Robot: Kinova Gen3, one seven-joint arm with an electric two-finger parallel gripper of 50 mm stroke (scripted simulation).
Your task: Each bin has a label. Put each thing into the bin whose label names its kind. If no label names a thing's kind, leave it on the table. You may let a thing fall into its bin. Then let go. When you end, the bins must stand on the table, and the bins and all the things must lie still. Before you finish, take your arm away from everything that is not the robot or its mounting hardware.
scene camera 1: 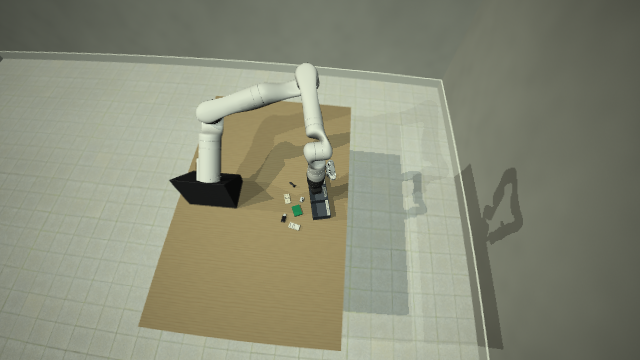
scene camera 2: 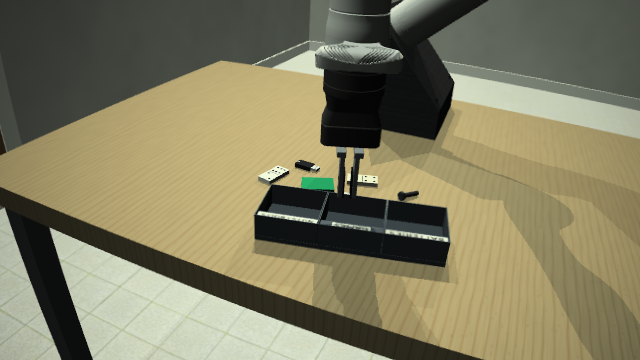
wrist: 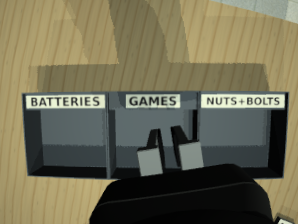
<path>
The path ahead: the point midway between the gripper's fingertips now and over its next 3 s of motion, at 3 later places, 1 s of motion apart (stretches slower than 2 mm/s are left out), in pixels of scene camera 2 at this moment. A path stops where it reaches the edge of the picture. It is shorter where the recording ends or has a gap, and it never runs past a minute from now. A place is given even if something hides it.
The gripper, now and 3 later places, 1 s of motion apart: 346, 194; 409, 201; 405, 234; 409, 209
</path>
